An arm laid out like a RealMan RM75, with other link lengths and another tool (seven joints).
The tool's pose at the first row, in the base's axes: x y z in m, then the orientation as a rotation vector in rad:
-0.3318, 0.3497, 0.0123, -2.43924, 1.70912, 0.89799
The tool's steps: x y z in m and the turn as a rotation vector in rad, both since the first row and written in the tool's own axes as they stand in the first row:
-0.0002, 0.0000, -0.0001, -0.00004, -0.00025, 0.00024
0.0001, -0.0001, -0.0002, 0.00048, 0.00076, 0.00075
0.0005, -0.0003, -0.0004, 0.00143, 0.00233, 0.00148
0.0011, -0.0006, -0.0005, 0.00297, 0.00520, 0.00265
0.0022, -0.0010, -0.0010, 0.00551, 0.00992, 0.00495
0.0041, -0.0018, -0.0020, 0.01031, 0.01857, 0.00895
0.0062, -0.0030, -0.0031, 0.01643, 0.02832, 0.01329
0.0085, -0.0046, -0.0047, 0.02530, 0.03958, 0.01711
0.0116, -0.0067, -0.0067, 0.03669, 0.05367, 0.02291
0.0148, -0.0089, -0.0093, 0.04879, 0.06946, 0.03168
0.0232, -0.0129, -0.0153, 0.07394, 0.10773, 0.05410
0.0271, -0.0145, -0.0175, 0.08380, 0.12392, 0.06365
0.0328, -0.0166, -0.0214, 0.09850, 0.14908, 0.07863
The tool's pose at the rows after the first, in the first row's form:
-0.3318, 0.3498, 0.0125, -2.43890, 1.70937, 0.89832
-0.3316, 0.3496, 0.0124, -2.43913, 1.71041, 0.89674
-0.3312, 0.3493, 0.0123, -2.43943, 1.71194, 0.89413
-0.3308, 0.3488, 0.0120, -2.44022, 1.71450, 0.88953
-0.3300, 0.3479, 0.0118, -2.44125, 1.71922, 0.88199
-0.3284, 0.3462, 0.0115, -2.44313, 1.72755, 0.86797
-0.3264, 0.3445, 0.0111, -2.44483, 1.73667, 0.85133
-0.3238, 0.3427, 0.0109, -2.44629, 1.74551, 0.83002
-0.3204, 0.3402, 0.0105, -2.44708, 1.75785, 0.80307
-0.3166, 0.3374, 0.0105, -2.44666, 1.77461, 0.77367
-0.3086, 0.3298, 0.0104, -2.44650, 1.81616, 0.70637
-0.3053, 0.3264, 0.0099, -2.44644, 1.83356, 0.67848
-0.3005, 0.3210, 0.0099, -2.44615, 1.86052, 0.63551

